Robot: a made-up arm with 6 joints. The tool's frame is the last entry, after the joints.
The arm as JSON. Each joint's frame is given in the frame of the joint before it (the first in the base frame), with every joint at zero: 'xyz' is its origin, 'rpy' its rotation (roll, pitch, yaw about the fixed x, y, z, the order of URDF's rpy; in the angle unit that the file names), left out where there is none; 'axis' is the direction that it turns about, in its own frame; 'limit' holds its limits. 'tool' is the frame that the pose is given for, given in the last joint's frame.
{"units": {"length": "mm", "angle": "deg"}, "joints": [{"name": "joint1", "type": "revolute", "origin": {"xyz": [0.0, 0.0, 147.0]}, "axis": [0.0, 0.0, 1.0], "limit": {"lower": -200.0, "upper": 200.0}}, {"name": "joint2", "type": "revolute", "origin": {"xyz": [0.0, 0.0, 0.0]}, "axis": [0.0, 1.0, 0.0], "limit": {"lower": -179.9, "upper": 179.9}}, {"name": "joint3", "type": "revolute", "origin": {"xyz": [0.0, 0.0, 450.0]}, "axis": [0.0, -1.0, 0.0], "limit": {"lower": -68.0, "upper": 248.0}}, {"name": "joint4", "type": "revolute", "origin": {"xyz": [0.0, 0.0, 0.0]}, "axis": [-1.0, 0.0, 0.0], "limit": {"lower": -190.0, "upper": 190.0}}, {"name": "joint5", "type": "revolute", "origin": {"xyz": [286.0, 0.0, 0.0]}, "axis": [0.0, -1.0, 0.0], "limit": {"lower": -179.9, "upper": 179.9}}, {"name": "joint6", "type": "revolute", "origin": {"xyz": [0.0, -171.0, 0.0]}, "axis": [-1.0, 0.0, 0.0], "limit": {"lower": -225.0, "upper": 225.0}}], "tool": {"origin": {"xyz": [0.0, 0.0, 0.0]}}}
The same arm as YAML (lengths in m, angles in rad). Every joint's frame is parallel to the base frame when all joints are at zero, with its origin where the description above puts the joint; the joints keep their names.
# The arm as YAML. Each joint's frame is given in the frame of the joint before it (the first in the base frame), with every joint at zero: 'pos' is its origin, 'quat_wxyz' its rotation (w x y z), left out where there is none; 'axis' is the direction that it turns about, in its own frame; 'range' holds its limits. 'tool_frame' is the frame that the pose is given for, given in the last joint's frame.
length_unit: m
angle_unit: rad
joints:
  - joint: joint1
    pos: [0.0, 0.0, 0.147]
    axis: [0.0, 0.0, 1.0]
    range: [-3.4907, 3.4907]
  - joint: joint2
    pos: [0.0, 0.0, 0.0]
    axis: [0.0, 1.0, 0.0]
    range: [-3.1398, 3.1398]
  - joint: joint3
    pos: [0.0, 0.0, 0.45]
    axis: [0.0, -1.0, 0.0]
    range: [-1.1868, 4.3284]
  - joint: joint4
    pos: [0.0, 0.0, 0.0]
    axis: [-1.0, 0.0, 0.0]
    range: [-3.3161, 3.3161]
  - joint: joint5
    pos: [0.286, 0.0, 0.0]
    axis: [0.0, -1.0, 0.0]
    range: [-3.1398, 3.1398]
  - joint: joint6
    pos: [0.0, -0.171, 0.0]
    axis: [-1.0, 0.0, 0.0]
    range: [-3.927, 3.927]
tool_frame:
  pos: [0.0, 0.0, 0.0]

